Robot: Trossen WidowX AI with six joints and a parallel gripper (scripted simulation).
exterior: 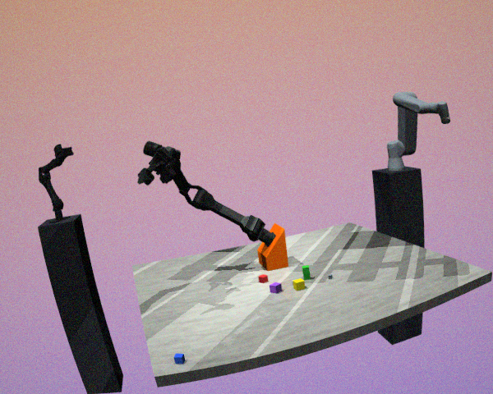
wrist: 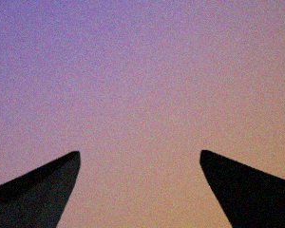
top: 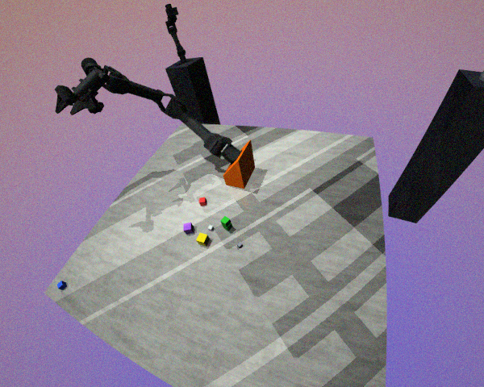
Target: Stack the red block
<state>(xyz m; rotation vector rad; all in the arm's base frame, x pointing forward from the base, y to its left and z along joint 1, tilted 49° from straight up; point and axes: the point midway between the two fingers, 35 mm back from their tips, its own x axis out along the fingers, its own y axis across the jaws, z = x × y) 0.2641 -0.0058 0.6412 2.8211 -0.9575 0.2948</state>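
Now: gripper tip 100 mm past the red block, 410 mm to the right of it and 500 mm above it. Round my gripper tip: purple cube: 40 mm ahead, 430 mm to the left, 500 mm below; yellow cube: 60 mm ahead, 520 mm to the left, 500 mm below; blue cube: 520 mm ahead, 20 mm to the left, 500 mm below.
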